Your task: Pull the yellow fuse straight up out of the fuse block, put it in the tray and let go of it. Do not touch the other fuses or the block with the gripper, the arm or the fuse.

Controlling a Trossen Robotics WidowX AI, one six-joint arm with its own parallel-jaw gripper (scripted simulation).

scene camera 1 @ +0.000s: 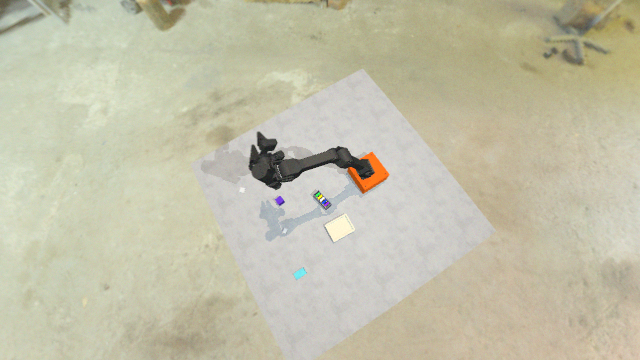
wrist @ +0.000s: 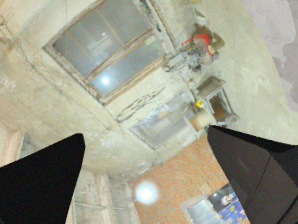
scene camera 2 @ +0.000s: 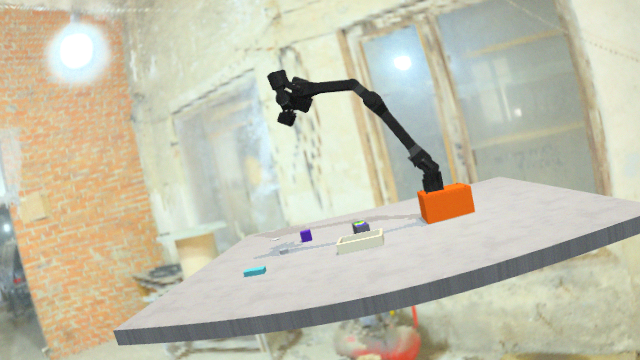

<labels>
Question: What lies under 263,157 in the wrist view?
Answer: My gripper.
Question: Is my gripper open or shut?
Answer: Open.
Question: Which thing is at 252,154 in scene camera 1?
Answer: My gripper.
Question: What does my gripper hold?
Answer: Nothing.
</labels>
